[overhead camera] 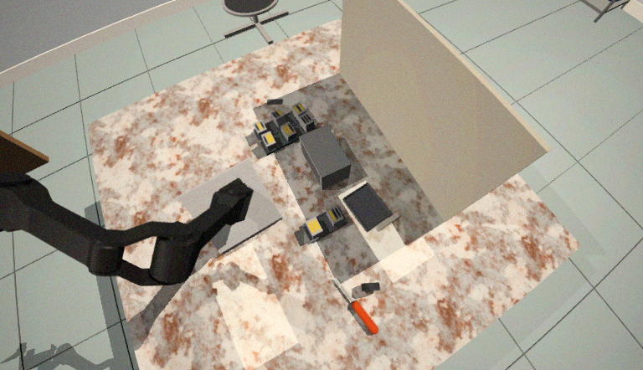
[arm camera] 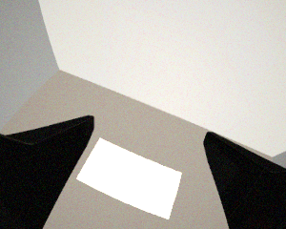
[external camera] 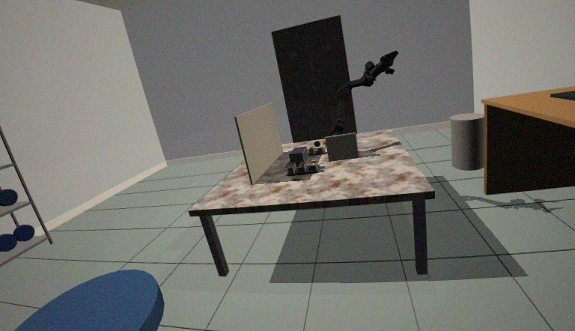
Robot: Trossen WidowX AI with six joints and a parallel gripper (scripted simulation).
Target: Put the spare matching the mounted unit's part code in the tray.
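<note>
Right now the spare is 62 cm ahead of my gripper tip, 10 cm to the left of it and 60 cm below it. From my gripper tip the other things lie so: dark tray 77 cm ahead, 27 cm to the right, 64 cm below; grey mounted unit 74 cm ahead, 6 cm to the right, 59 cm below; tall beige panel 99 cm ahead, 10 cm to the right, 42 cm below.
</note>
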